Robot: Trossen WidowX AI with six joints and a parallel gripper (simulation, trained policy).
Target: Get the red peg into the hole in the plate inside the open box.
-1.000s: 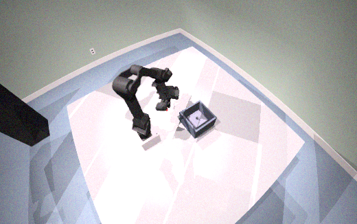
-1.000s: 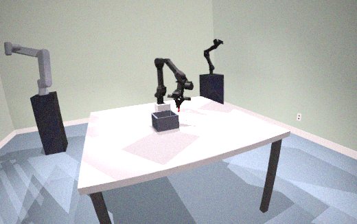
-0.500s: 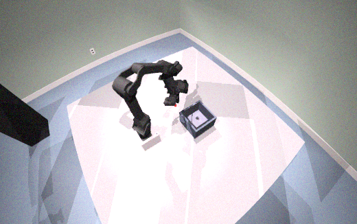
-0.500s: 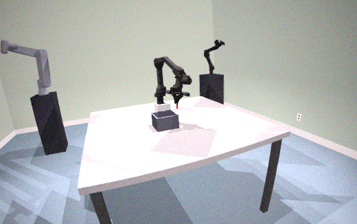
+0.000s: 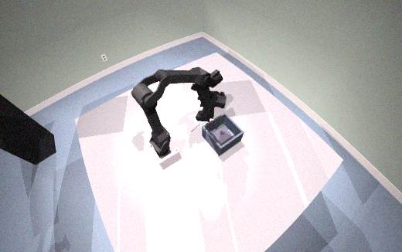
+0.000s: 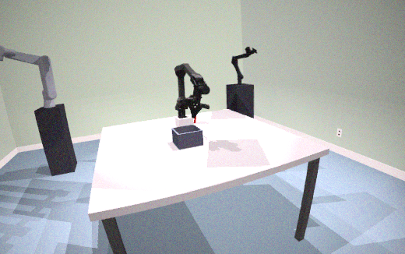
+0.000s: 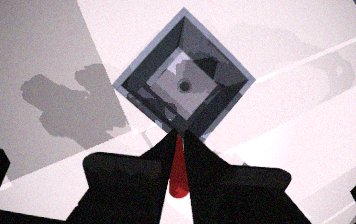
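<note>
Now: the red peg 10 mm behind my gripper tip and 20 mm to the left of it. The rest, counted from my gripper tip: grey box (30 mm ahead, 60 mm to the right, 130 mm below).
</note>
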